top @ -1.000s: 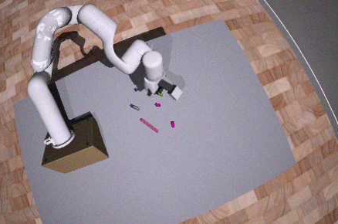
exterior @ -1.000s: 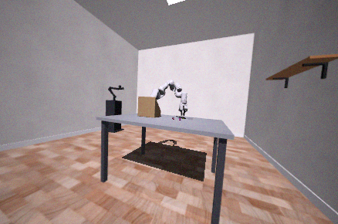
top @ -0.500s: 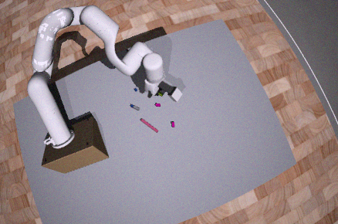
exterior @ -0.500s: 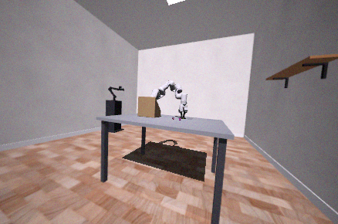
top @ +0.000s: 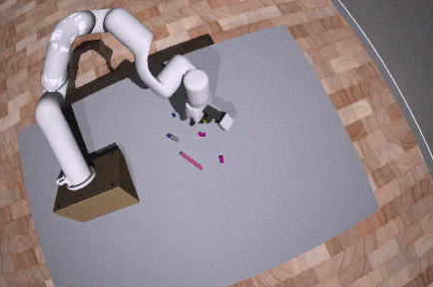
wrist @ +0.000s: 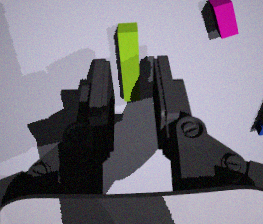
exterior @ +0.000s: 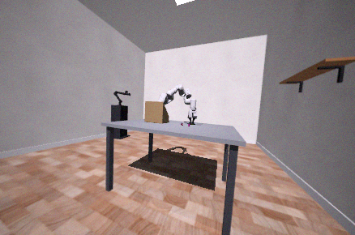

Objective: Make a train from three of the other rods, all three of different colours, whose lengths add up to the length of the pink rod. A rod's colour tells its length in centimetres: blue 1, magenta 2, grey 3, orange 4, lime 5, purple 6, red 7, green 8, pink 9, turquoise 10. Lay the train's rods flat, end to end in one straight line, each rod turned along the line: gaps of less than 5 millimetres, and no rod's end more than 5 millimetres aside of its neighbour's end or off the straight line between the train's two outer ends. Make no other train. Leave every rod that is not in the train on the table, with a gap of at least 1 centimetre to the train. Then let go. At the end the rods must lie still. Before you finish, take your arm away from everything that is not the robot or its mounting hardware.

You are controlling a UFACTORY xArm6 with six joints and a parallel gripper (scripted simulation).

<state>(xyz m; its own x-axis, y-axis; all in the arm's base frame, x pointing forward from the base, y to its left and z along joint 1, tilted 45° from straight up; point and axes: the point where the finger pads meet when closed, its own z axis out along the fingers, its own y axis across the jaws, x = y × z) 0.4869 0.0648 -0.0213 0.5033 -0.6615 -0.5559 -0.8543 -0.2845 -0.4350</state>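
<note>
Right now the lime rod is 30 mm below my hand. The rest, counted from my hand: pink rod 100 mm behind, 120 mm to the right, 30 mm below; then grey rod 120 mm behind, 10 mm to the right, 30 mm below.
</note>
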